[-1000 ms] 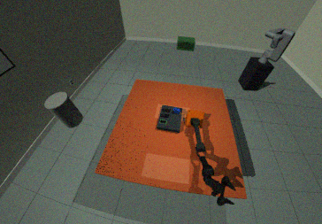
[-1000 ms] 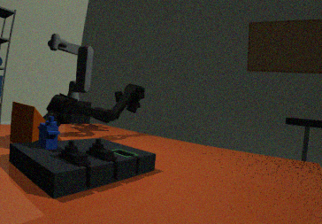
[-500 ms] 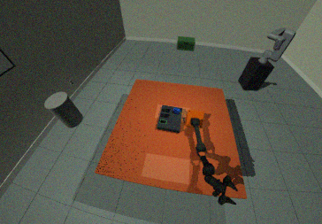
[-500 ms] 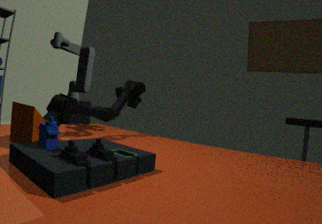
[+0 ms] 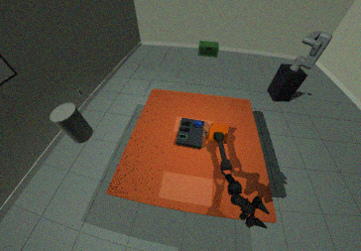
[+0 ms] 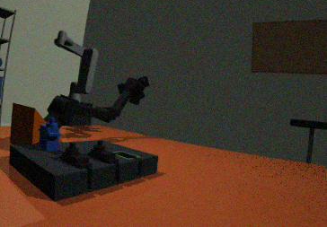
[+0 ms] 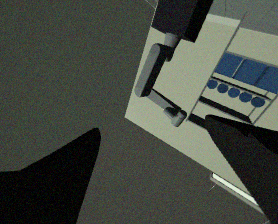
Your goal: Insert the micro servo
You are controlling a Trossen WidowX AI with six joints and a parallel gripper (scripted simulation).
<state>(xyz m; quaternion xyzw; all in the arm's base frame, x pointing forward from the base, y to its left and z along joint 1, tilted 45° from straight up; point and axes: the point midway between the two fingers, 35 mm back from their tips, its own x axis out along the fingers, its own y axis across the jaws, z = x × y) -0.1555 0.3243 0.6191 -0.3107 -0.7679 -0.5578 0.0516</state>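
Right now the dark deck is 730 mm to the right of my gripper tip, 370 mm ahead of it and 270 mm below it.
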